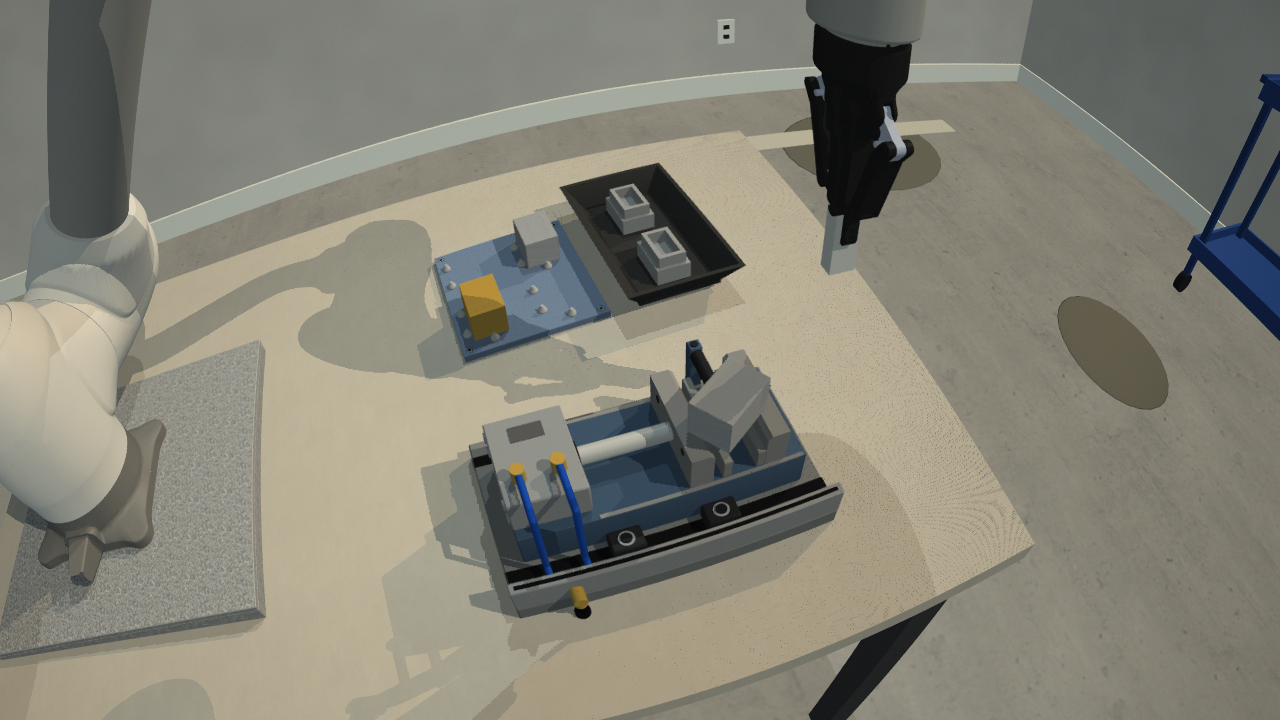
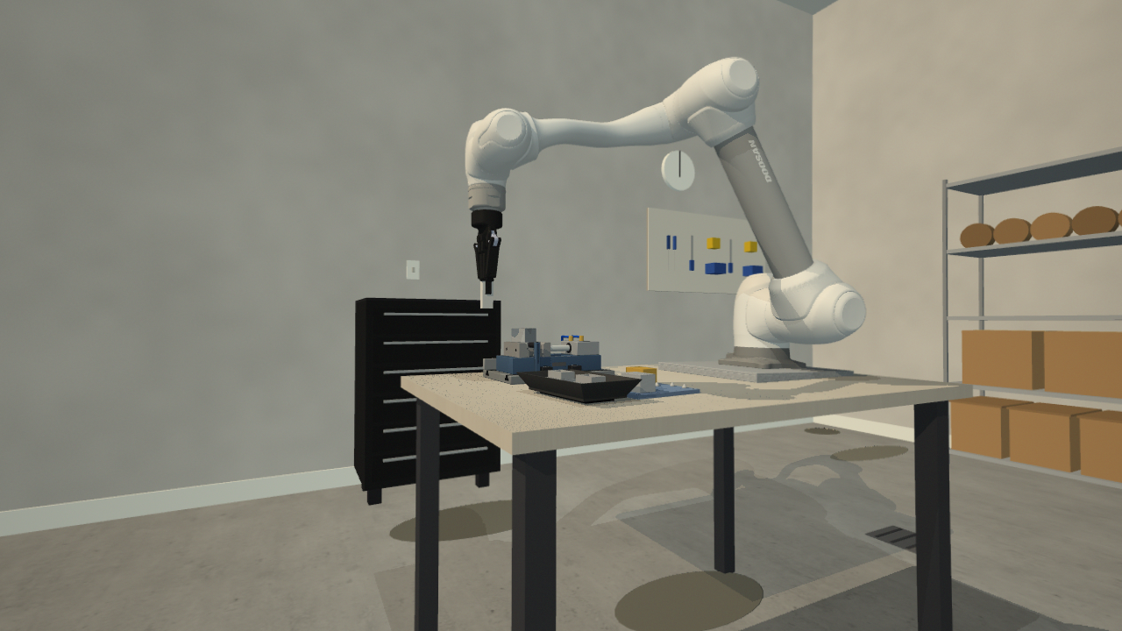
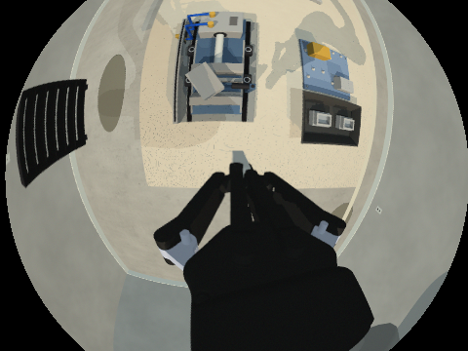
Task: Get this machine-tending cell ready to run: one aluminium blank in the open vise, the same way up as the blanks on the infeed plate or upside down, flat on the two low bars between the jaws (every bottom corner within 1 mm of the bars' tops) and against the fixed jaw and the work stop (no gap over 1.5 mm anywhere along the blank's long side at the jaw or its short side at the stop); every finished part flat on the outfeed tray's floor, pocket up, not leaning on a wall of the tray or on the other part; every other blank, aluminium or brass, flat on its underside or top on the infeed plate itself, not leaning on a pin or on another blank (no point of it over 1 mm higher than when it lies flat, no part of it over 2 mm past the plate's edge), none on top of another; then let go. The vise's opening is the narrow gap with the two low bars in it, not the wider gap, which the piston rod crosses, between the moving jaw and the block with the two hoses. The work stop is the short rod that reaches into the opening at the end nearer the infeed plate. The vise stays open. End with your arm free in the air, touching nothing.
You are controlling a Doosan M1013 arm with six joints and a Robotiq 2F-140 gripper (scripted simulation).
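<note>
Right now the aluminium blank is 120 mm behind my hand, 100 mm below it and 60 mm to the right of it. Also, from my hand: fixed jaw 140 mm below, 90 mm behind, 40 mm to the right; work stop 120 mm below, 120 mm behind, 10 mm to the left; moving jaw 160 mm behind, 140 mm below, 40 mm to the right.
</note>
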